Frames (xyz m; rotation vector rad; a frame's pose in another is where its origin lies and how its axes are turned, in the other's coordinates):
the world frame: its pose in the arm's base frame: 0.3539 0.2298 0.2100 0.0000 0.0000 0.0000
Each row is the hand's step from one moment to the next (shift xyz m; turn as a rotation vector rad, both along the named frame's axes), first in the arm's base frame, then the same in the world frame.
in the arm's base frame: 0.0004 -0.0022 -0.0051 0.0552 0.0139 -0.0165
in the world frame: 0.0004 -0.0022 -0.0051 0.0552 0.0139 -0.0165
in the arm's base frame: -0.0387 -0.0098 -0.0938 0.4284 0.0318 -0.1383
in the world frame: -0.0387 -0.0098 -0.0938 0.4284 0.0318 -0.1383
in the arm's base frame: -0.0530 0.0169 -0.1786 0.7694 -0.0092 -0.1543
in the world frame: -0.0530 0.0169 -0.1786 0.7694 -0.0092 -0.1543
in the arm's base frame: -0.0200 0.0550 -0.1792 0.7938 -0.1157 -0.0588
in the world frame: -0.0200 0.0550 -0.1792 0.7938 -0.1157 -0.0588
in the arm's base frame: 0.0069 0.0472 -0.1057 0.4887 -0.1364 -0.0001
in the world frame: 0.0069 0.0472 -0.1057 0.4887 -0.1364 -0.0001
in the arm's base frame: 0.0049 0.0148 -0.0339 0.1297 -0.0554 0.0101
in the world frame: 0.0049 0.0148 -0.0339 0.1297 -0.0554 0.0101
